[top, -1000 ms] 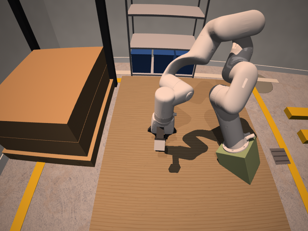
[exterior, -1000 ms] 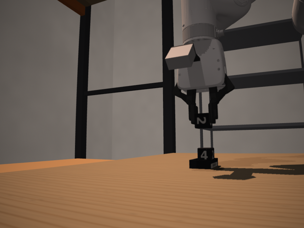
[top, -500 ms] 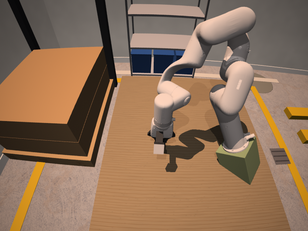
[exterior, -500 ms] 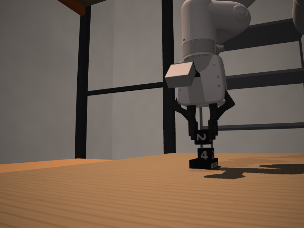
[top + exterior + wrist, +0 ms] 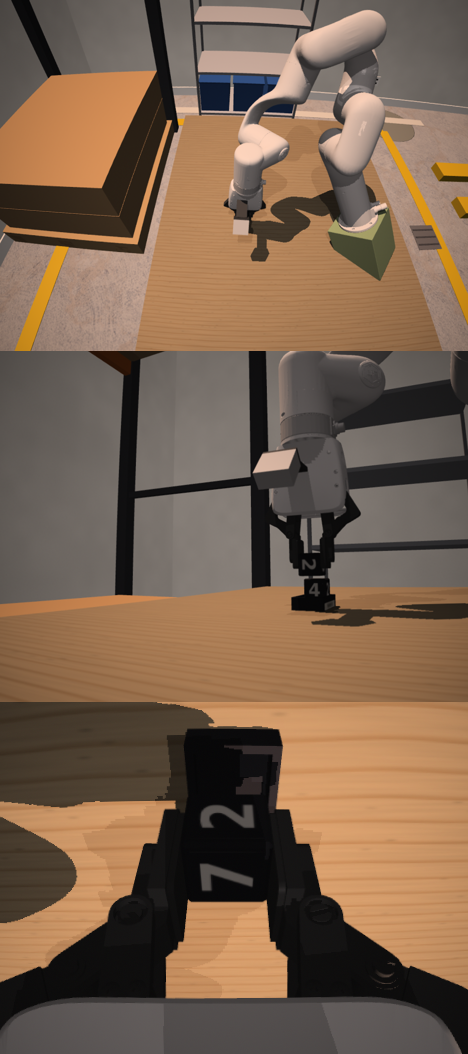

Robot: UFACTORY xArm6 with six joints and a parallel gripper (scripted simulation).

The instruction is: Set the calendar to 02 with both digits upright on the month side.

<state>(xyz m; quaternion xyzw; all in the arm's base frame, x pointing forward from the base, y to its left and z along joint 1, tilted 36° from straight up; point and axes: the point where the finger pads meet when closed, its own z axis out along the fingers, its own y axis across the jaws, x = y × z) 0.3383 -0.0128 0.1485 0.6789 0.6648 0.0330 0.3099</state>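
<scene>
The cube lies 1 cm below my hand. The rest, counted from my hand: black calendar tray: 6 cm below, 2 cm to the right.
</scene>
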